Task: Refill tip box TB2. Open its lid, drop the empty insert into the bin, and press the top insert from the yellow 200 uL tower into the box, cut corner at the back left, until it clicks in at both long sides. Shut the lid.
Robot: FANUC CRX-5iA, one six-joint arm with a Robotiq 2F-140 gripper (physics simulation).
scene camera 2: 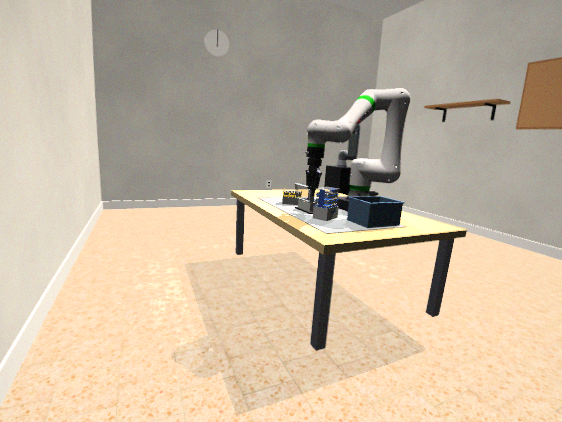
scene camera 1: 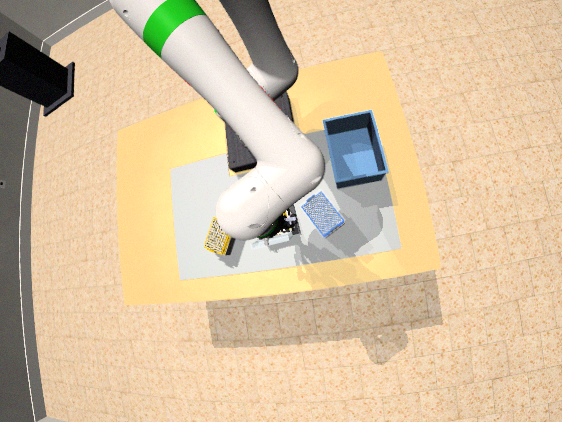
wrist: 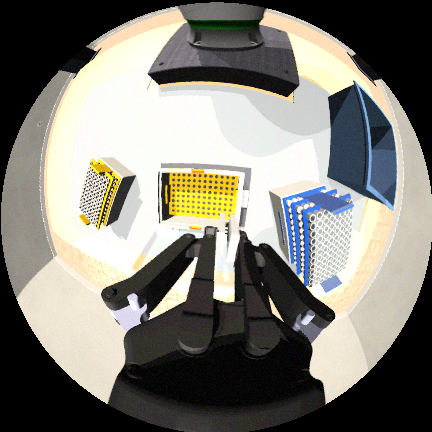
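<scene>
The tip box (wrist: 161, 200) (scene camera 2: 305, 205) stands in the middle, its lid (scene camera 1: 270, 242) (scene camera 2: 301, 186) open at the front side. An empty yellow insert (wrist: 202, 192) lies inside it, with bare holes. The yellow tower (scene camera 1: 217, 237) (scene camera 2: 292, 196) (wrist: 96, 192) stands to the left, with tips in its top insert. My gripper (wrist: 225, 223) (scene camera 2: 311, 200) points down at the box's front right part. Its two thin pale fingertips stand slightly apart, and I see no object between them. In scene camera 1 the arm hides most of the box and the fingertips. The blue bin (scene camera 1: 361, 181) (scene camera 2: 366, 215) (wrist: 350, 140) stands at the back right.
A blue tower (scene camera 1: 322, 214) (scene camera 2: 327, 201) (wrist: 327, 240) stands close to the right of the box. The dark robot base plate (wrist: 220, 67) is behind the box. The grey mat (scene camera 1: 192, 200) lies on the yellow table (scene camera 1: 145, 200).
</scene>
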